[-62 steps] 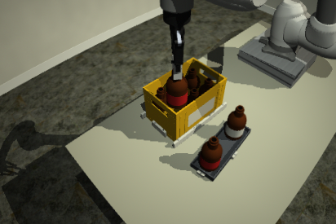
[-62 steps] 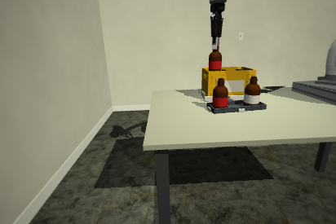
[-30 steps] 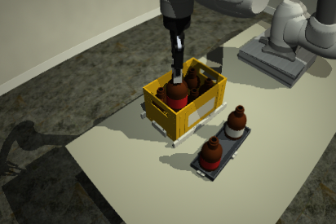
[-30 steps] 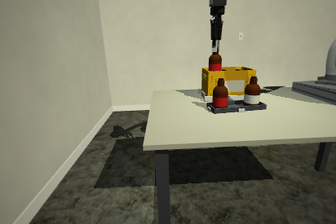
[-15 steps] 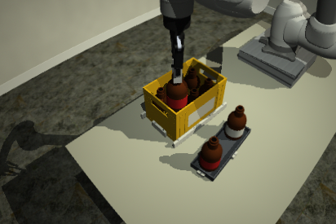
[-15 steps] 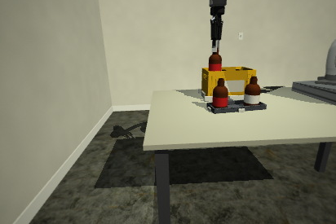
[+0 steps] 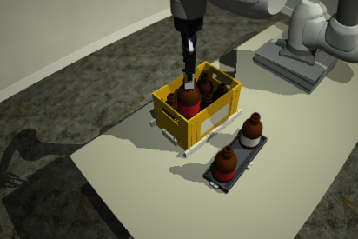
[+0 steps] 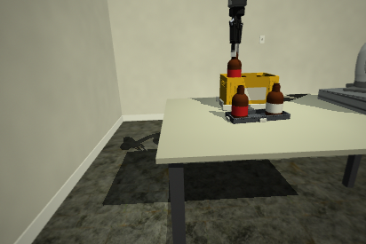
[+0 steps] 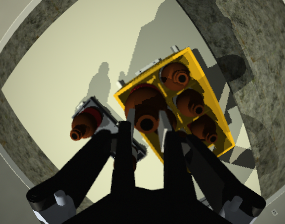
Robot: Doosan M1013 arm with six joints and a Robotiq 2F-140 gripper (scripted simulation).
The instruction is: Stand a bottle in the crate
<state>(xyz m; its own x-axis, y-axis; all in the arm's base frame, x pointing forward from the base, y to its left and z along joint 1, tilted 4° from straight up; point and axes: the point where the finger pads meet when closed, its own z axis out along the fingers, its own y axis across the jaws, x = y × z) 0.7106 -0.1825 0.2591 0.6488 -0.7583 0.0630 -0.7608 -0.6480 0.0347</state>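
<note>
My gripper is now 230 mm above the yellow crate, 100 mm past it and 20 mm to the left of it. Also, from my hand: tray (300 mm below, 200 mm to the left, 20 mm behind).
</note>
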